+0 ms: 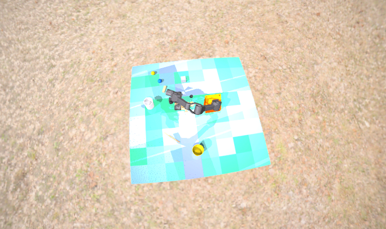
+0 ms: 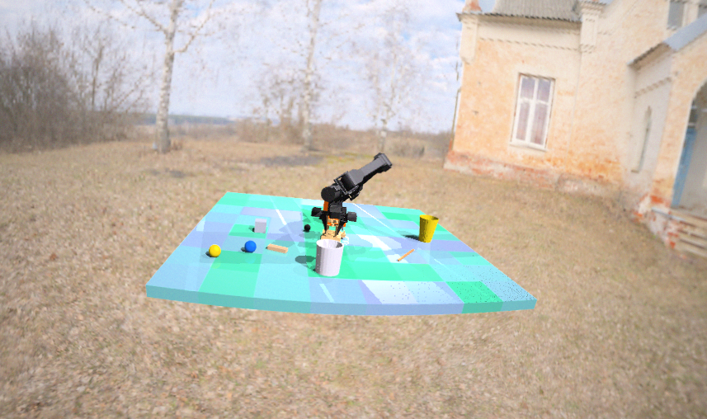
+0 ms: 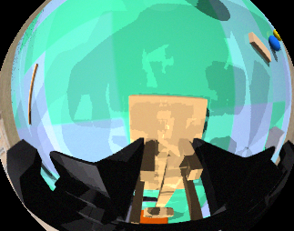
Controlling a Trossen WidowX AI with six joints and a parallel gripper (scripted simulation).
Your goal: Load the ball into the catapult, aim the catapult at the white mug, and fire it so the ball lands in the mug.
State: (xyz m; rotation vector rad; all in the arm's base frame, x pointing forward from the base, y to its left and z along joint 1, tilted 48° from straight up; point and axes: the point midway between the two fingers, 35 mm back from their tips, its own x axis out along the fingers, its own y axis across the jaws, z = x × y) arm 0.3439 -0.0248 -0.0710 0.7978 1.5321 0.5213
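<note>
Now: the black ball 140 mm behind my gripper tip, 90 mm to the right of it and 20 mm below it. Round my gripper tip: wooden catapult: 60 mm behind, 30 mm to the left, 20 mm above; then white mug: 280 mm ahead, 60 mm to the right, 10 mm below; then small wooden block: 220 mm to the right, 120 mm ahead, 30 mm below.
</note>
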